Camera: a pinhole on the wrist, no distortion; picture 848 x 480 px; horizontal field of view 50.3 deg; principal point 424.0 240.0 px. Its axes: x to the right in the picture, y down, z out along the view. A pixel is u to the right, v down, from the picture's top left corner.
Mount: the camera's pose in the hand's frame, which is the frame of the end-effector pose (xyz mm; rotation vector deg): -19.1 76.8 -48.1 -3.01 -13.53 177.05
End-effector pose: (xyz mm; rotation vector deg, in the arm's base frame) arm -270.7 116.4 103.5 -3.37 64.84 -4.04
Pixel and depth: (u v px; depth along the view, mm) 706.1 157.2 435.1
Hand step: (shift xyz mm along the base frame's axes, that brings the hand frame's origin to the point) 277.2 75.1 310.7
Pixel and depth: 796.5 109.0 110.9
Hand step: 29.8 84.2 81.6
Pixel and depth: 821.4 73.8 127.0
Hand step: 40.6 90.5 97.7
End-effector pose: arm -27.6 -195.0 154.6 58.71 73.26 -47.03
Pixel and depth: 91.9 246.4 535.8
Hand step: 180.3 -450.9 -161.5
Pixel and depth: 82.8 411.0 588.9
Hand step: 89.4 -525.0 -197.7
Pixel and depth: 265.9 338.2 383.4
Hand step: 98.0 -311.7 -37.5
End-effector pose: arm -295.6 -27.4 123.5 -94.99 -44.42 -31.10
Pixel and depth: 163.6 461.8 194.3
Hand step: 9.6 140.4 -9.8
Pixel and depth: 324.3 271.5 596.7
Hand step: -40.5 534.5 -79.6
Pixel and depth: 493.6 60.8 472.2
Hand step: 3.5 394.8 -212.3
